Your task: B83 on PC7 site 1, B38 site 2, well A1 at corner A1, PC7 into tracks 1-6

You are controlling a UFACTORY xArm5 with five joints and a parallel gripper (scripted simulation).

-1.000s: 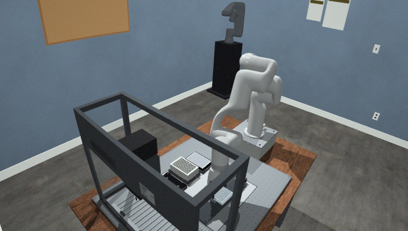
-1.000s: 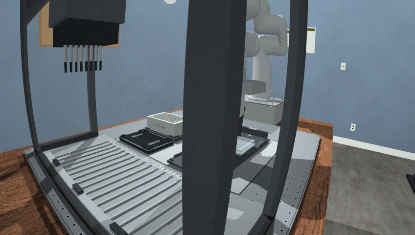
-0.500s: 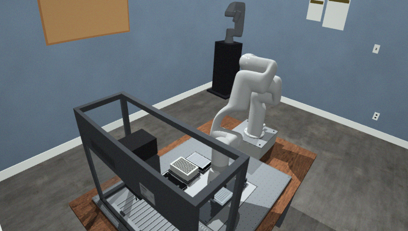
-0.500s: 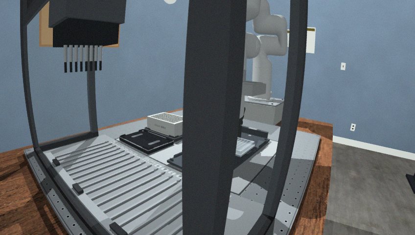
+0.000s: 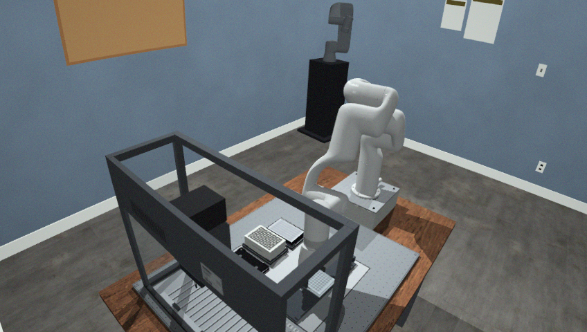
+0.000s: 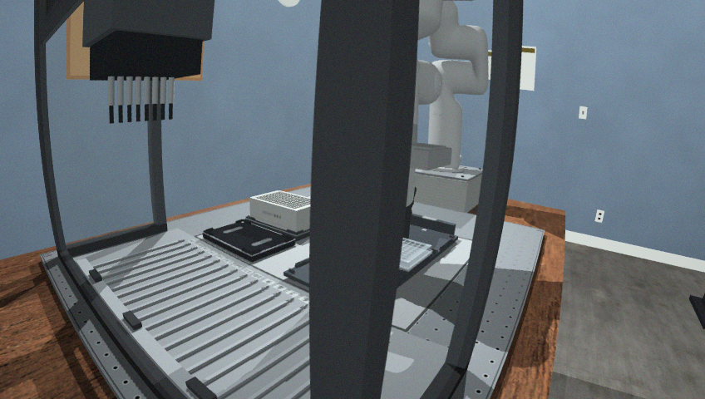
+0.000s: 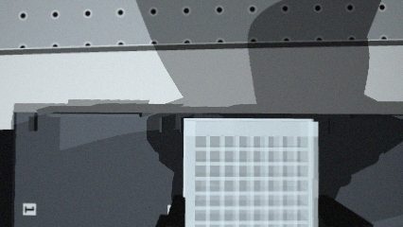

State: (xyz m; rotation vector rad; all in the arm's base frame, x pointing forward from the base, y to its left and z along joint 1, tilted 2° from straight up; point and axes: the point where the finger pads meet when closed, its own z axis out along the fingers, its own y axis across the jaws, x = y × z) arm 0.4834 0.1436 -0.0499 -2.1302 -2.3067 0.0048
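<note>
Right now the dark plate carrier PC7 is 2 cm below my hand and 1 cm behind it. Round my hand: dark frame post (37 cm ahead, 23 cm to the left, 22 cm above).
</note>
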